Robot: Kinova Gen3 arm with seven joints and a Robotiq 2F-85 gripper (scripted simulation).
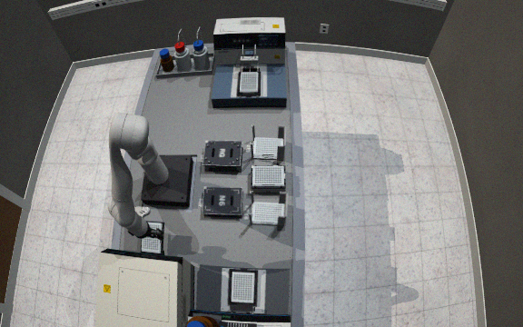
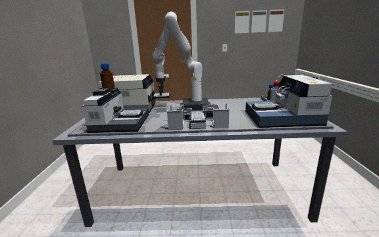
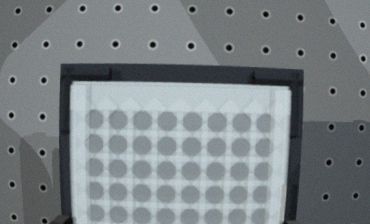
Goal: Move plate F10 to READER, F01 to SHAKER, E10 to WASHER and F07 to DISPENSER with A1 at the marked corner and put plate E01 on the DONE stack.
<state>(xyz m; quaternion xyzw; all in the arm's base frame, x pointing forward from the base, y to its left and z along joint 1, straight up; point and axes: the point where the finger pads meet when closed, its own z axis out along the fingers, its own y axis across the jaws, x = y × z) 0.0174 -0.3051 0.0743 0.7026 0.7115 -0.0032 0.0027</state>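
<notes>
Right now my hand is 2 cm above the dark pull-out tray. The rest, counted from my hand: washer nest 78 cm to the left, 37 cm ahead, 3 cm below; regrip nest 41 cm to the left, 27 cm ahead, 6 cm below.
</notes>
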